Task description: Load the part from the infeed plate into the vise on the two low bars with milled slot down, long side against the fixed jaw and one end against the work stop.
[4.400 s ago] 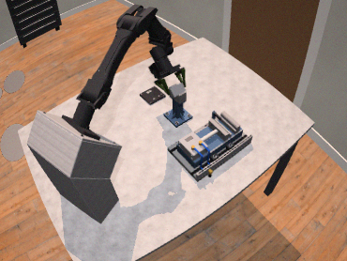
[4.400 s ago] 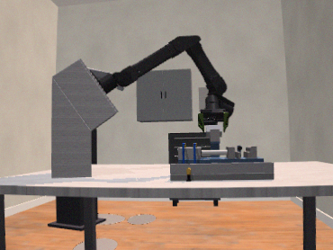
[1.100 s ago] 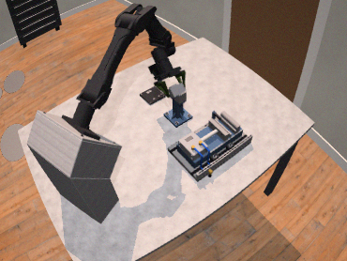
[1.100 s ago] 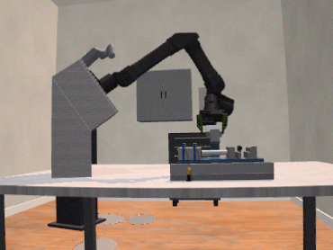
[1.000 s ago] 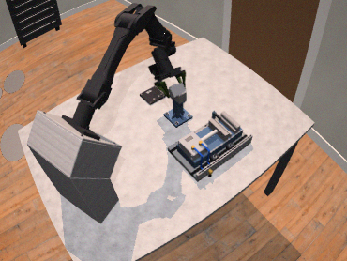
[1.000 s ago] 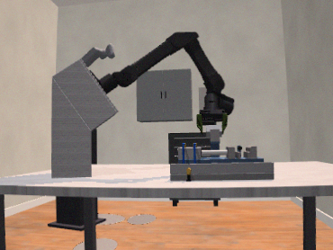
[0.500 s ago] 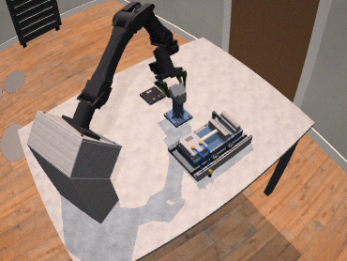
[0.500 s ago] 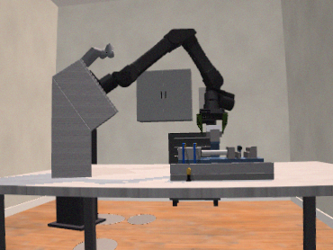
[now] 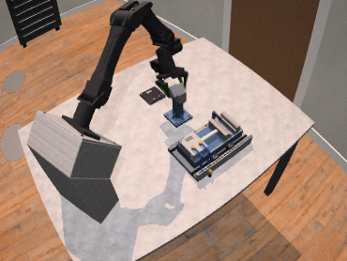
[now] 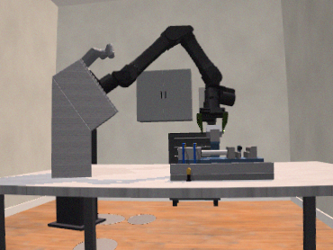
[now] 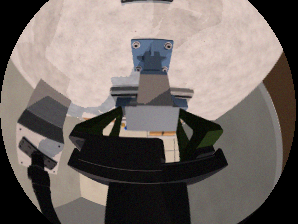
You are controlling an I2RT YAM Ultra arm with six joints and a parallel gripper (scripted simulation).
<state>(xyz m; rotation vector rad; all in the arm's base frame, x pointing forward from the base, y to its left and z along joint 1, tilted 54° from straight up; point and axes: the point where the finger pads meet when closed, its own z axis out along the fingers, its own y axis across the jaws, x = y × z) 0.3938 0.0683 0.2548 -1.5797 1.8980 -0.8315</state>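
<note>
My hand is 10 mm to the right of the grey part. Round my hand: dark infeed plate (170 mm to the left, 150 mm below, 50 mm behind); then moving jaw (190 mm to the right, 100 mm ahead, 80 mm below); then air cylinder rod (200 mm to the right, 80 mm below, 50 mm ahead).
</note>
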